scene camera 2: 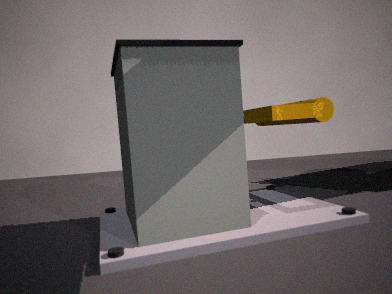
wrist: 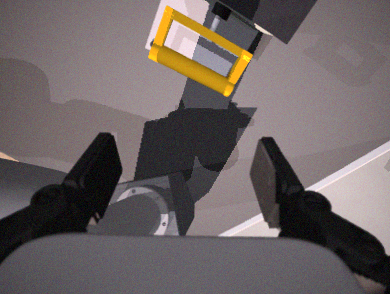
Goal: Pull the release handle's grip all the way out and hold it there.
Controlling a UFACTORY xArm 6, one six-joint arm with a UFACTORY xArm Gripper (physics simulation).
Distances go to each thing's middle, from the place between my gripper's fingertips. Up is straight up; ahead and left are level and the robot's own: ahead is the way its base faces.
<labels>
Right now my hand is 9 cm short of the pale base plate (scene camera 2: 276,214), 3 cm to the right of it and 29 cm above it.
</labels>
